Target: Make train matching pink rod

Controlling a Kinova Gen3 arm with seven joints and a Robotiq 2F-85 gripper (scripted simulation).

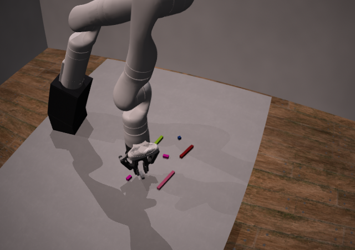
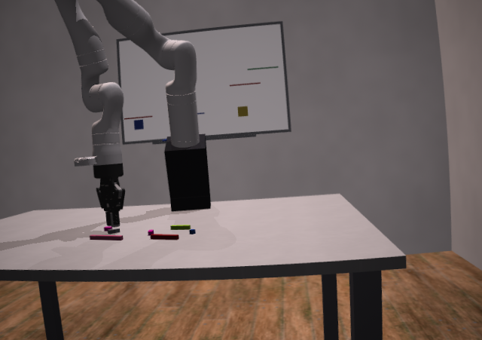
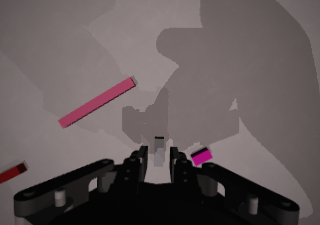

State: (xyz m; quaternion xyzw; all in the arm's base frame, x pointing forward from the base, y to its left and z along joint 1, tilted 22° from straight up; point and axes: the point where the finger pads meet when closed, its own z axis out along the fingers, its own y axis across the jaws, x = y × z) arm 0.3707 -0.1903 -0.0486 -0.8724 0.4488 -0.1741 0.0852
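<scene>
My gripper is now 30 mm above the grey rod. Round my hand: lime rod (170 mm to the left, 30 mm below, 20 mm ahead); pink rod (80 mm ahead, 30 mm below); red rod (140 mm to the left, 130 mm ahead, 30 mm below).
</scene>
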